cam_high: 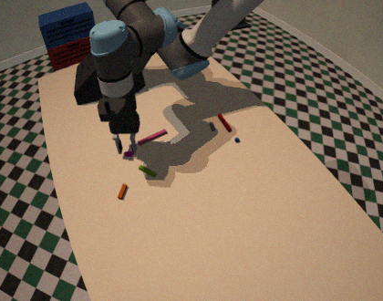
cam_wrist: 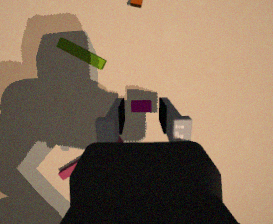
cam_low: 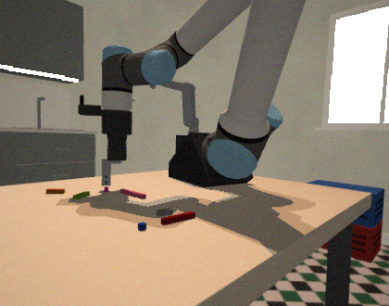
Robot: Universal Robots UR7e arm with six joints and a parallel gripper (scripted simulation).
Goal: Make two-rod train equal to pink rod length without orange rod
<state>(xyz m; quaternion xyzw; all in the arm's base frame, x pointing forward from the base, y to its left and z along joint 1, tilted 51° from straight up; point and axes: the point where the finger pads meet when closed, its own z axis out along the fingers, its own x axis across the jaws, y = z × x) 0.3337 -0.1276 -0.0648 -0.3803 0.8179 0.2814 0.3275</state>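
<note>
Now: the magenta rod 30 mm below my hand. Also, from my hand: lime rod: 80 mm ahead, 30 mm below, 20 mm to the left; then pink rod: 80 mm to the left, 30 mm below, 20 mm behind; then orange rod: 100 mm ahead, 60 mm to the right, 30 mm below.
</note>
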